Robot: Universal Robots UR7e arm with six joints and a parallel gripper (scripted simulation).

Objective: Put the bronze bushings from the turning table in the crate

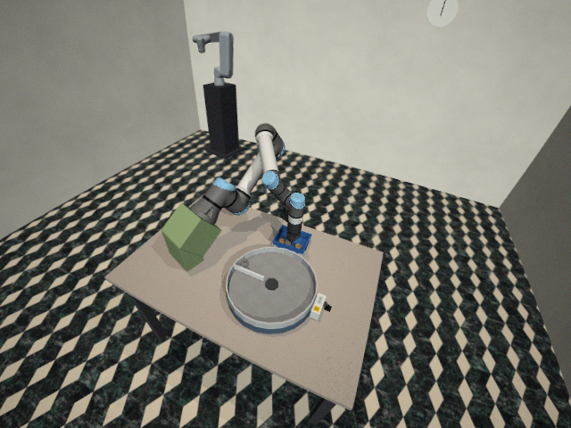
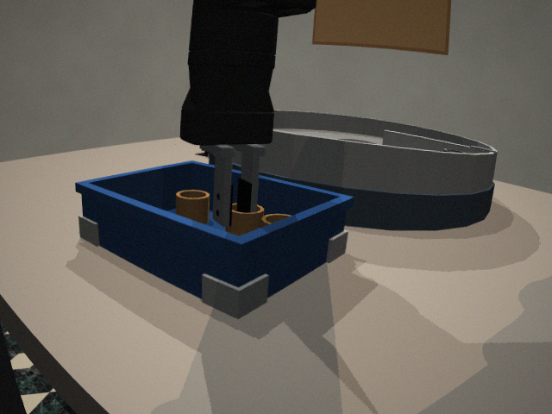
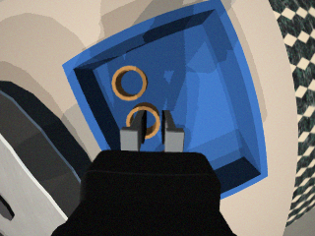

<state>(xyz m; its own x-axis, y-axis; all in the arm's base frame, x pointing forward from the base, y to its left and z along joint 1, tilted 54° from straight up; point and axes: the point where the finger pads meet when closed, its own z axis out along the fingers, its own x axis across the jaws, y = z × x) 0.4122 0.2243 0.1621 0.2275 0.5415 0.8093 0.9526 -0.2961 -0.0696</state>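
Now: the blue crate 2 cm to the left of my hand and 1 cm below it. The rest, counted from my hand: turning table: 9 cm ahead, 30 cm to the right, 2 cm above.
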